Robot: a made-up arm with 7 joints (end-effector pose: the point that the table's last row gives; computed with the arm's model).
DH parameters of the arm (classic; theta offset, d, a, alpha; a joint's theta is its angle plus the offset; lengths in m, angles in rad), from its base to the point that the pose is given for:
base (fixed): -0.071 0 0 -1.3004
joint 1: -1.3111 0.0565 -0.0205 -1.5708
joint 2: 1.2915 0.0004 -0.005 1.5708
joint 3: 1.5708 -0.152 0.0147 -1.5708
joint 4: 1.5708 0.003 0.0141 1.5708
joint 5: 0 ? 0.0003 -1.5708
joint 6: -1.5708 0 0.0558 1.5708
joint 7: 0 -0.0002 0 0
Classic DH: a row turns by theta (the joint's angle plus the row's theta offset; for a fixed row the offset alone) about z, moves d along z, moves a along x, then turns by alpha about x.
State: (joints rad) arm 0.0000 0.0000 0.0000 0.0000 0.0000 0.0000 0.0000
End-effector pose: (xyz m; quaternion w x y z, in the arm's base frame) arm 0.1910 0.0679 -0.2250 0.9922 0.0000 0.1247 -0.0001
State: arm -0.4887 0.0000 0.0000 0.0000 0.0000 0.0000 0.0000
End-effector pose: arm 0.2788 0.0309 -0.1141 0.9917 -0.0083 -0.1097 -0.0662
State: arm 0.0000 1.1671 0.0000 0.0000 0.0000 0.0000 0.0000
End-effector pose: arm 0.2179 0.2163 -0.1198 0.8280 0.5467 0.1040 -0.0688
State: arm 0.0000 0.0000 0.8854 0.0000 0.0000 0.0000 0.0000
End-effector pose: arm 0.1033 0.2529 -0.2026 0.8966 0.0534 0.1127 0.4250
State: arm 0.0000 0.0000 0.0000 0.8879 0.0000 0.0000 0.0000
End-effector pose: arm 0.0574 0.0680 -0.3659 0.8425 0.0000 0.5388 -0.0001
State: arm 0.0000 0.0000 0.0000 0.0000 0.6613 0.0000 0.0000
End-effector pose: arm 0.1910 0.0682 -0.2249 0.9384 0.3221 0.1179 -0.0406
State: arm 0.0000 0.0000 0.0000 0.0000 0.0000 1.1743 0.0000
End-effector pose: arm 0.1449 0.0679 -0.2662 0.7569 0.0001 0.6535 -0.0001
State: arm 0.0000 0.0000 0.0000 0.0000 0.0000 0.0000 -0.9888
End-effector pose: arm 0.1910 0.0679 -0.2250 0.8733 -0.0592 0.1098 -0.4709
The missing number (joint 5, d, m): 0.1698
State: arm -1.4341 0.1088 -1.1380 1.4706 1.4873 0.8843 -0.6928
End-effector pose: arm 0.3660 0.0044 -0.0938 0.2265 0.9110 0.3106 0.1494
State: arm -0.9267 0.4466 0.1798 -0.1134 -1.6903 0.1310 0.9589
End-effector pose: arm 0.2869 0.0903 0.0598 0.8025 -0.5927 0.0413 0.0555
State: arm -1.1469 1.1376 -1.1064 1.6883 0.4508 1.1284 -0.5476
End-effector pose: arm 0.1639 0.3702 -0.0202 0.2116 0.3740 0.7573 0.4918
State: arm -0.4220 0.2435 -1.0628 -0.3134 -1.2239 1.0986 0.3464
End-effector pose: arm 0.0769 -0.1151 -0.1576 0.6007 0.0134 0.5433 -0.5864
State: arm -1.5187 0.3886 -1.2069 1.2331 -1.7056 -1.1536 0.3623
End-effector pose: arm 0.3710 0.0460 -0.0252 0.8801 -0.2265 -0.3900 0.1482
